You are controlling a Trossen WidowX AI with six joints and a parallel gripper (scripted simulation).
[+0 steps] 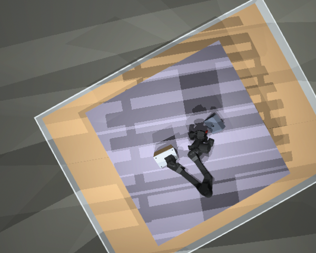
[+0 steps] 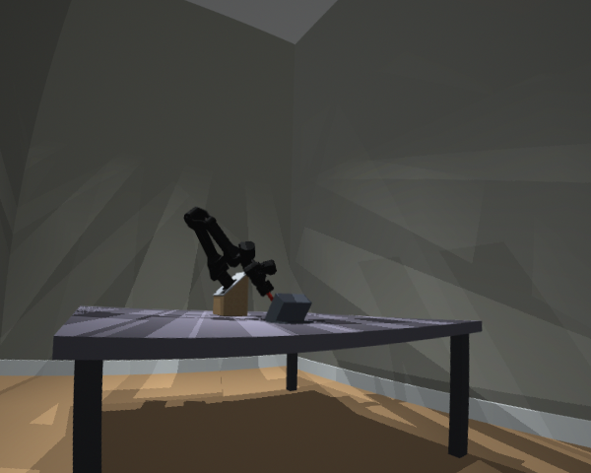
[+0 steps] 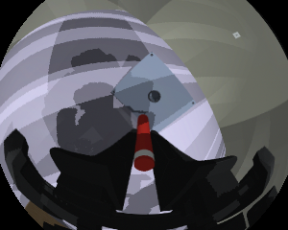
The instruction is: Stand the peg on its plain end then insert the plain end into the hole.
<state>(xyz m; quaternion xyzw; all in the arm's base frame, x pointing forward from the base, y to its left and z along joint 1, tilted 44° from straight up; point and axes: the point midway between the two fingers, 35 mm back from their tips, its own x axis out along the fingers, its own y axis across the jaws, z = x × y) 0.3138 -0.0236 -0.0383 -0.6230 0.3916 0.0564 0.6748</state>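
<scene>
Now: the sloped panel 120 mm ahead of my gripper tip, 60 mm below it and 10 mm to the left of it. From my gripper tip the other things lie so: red peg (10 mm behind, 10 mm above).
</scene>
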